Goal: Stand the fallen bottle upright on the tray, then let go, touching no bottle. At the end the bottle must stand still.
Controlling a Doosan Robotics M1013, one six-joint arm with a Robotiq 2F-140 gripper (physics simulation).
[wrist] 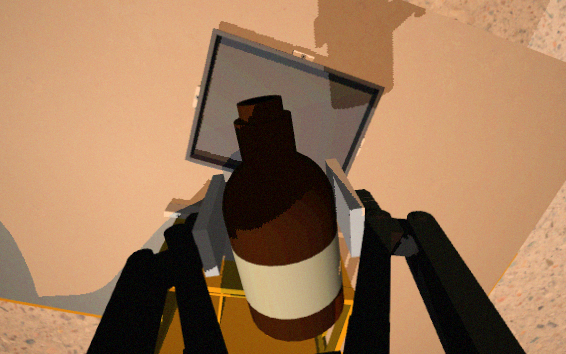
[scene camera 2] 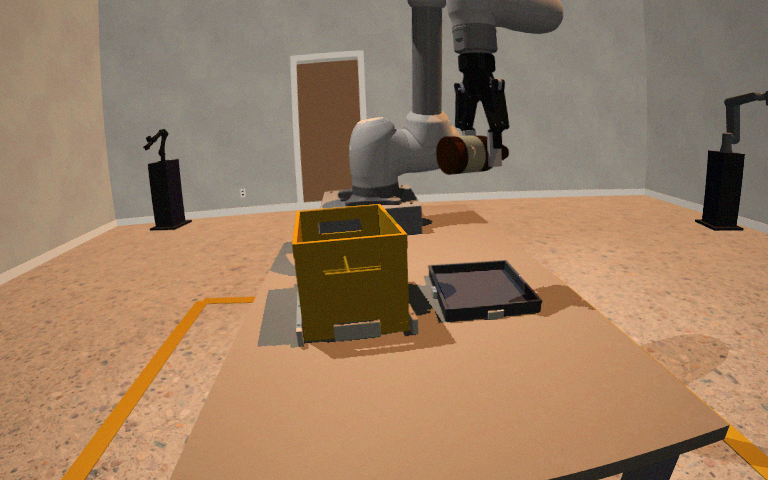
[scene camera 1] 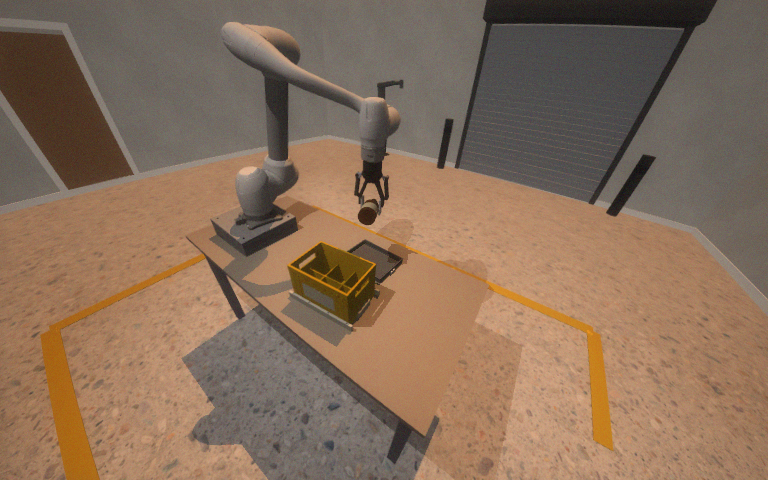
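Pixels of known places: gripper, fingertip midpoint: (wrist: 277,185) (scene camera 2: 482,164); arm's base, link origin: (scene camera 2: 376,198) (scene camera 1: 260,217).
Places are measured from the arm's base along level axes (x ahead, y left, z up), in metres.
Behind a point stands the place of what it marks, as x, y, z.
Note:
The brown bottle (scene camera 1: 367,213) @(0.626, 0.244, 0.212) (scene camera 2: 474,153) @(0.630, 0.293, 0.197) (wrist: 287,285) @(0.591, 0.281, 0.230), with a cream label, hangs in the air, lying about level. Its base faces scene cameras 1 and 2; its neck points up the image in the wrist view. My gripper (scene camera 1: 370,204) @(0.570, 0.313, 0.170) (scene camera 2: 483,148) (wrist: 277,185) @(0.570, 0.313, 0.170) points down and is shut on the bottle's body, between shoulder and label. The dark, low-walled tray (scene camera 1: 382,258) @(0.616, 0.361, -0.092) (scene camera 2: 481,287) @(0.576, 0.313, -0.092) (wrist: 270,65) @(0.539, 0.374, -0.092) lies on the table well below the bottle. No bottle shows on the tray's visible floor; the bottle hides part of the tray in the wrist view.
A tall yellow crate (scene camera 1: 339,294) @(0.791, -0.014, 0.066) (scene camera 2: 351,305) @(0.794, 0.079, -0.037) (wrist: 200,327) with dividers stands close beside the tray, with grey brackets around its foot. The arm's base (scene camera 1: 254,229) @(0.098, -0.069, -0.005) (scene camera 2: 410,217) @(0.112, 0.123, -0.042) stands at the far end of the table (scene camera 1: 419,339) @(1.028, 0.155, -0.097) (scene camera 2: 396,407) @(0.995, 0.176, -0.097) (wrist: 100,125) @(0.343, 0.178, -0.097).

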